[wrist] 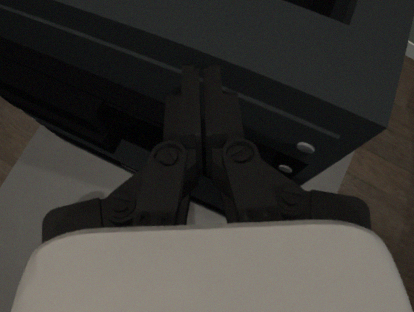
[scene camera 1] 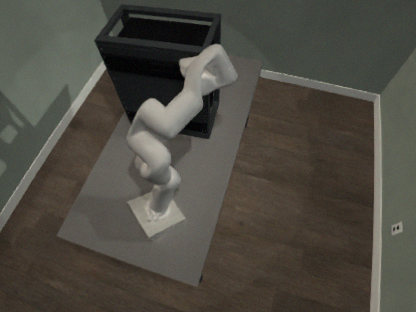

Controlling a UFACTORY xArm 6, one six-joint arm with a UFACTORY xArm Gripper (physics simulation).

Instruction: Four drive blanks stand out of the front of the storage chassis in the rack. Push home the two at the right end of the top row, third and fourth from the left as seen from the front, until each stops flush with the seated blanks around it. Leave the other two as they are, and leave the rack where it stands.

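Seen in the pictures: gripper, fingertip midpoint: (wrist: 201, 89) (scene camera 1: 188, 56); arm's base, link origin: (scene camera 1: 157, 209).
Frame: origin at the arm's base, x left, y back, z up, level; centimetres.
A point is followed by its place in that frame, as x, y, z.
Note:
The black rack (scene camera 1: 145, 44) @[11.0, -52.6, 55.5] (wrist: 300, 75) @[-11.8, -52.2, 55.5] stands upright on the grey table, with the arm in front of its right part in the scene view. In the wrist view its dark frame slants across the top, with a thin pale line along its side and round pale heads near the right corner. My gripper (wrist: 201, 89) @[-8.0, -50.9, 53.5] is shut and empty. Its fingertips overlap the pale line in that view; contact cannot be told. The area below the frame is very dark. The storage chassis and the four drive blanks cannot be told apart there, and the fingers do not show in the scene view.
The grey table (scene camera 1: 200, 200) @[-19.2, -11.5, -7.5] (wrist: 45, 195) @[32.9, -34.7, -7.5] carries the rack and the arm's pale base plate (scene camera 1: 172, 218) @[-8.4, 2.6, -1.6]. The white arm (scene camera 1: 182, 112) @[-17.5, -13.1, 66.0] reaches from the base to the rack's right side. Walls stand behind and left of the rack. Brown wooden floor (scene camera 1: 300, 200) (wrist: 377, 175) surrounds the table.

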